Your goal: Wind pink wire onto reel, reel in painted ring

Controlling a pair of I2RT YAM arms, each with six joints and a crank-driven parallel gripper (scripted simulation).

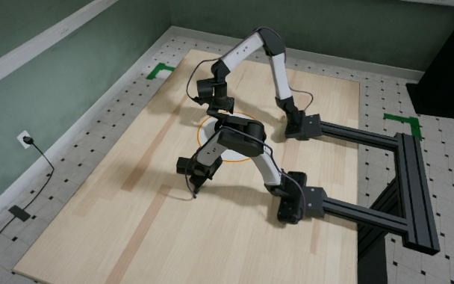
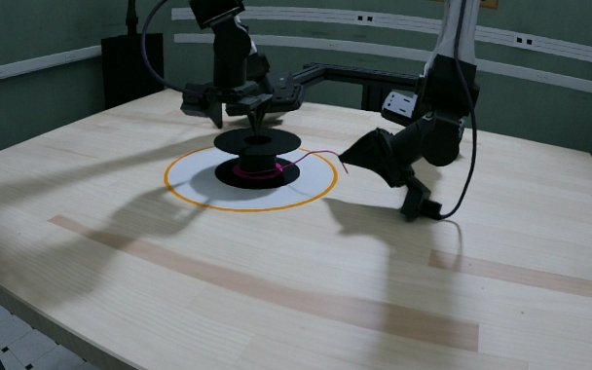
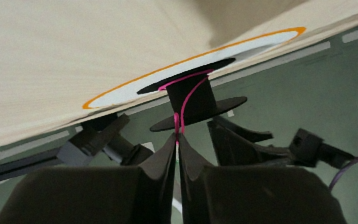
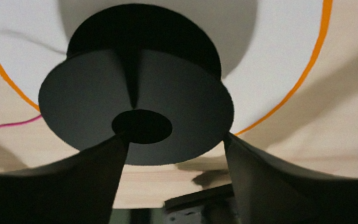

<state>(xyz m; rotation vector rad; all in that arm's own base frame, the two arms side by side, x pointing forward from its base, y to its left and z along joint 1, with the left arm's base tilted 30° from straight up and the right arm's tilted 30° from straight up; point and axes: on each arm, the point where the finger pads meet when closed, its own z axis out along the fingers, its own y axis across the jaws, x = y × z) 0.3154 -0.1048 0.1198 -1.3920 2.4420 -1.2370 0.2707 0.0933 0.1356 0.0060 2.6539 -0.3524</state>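
Observation:
Now: right hand 20 mm past the black reel, 30 mm to the right of it and 60 mm above it. The rest, counted from my right hand: orange painted ring: 20 mm behind, 20 mm to the left, 90 mm below.

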